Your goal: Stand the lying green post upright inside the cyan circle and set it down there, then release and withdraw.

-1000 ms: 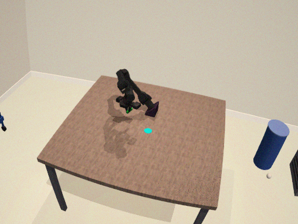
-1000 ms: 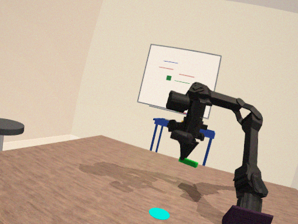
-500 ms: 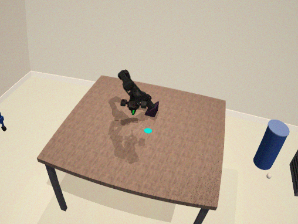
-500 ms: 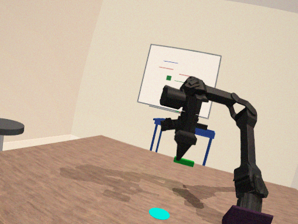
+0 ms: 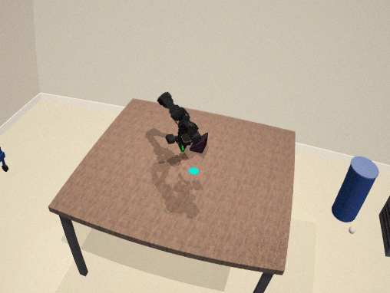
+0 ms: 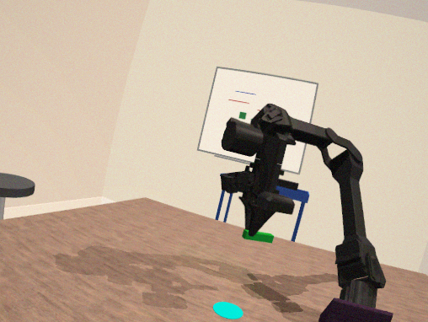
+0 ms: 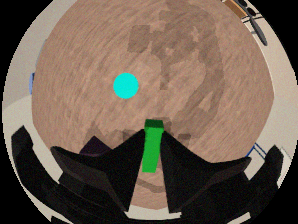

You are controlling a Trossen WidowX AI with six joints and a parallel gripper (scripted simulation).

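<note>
My gripper tip is 20 mm past the green post and 10 mm to the left of it. Round my gripper tip: cyan circle 70 mm to the left, 140 mm below.
</note>
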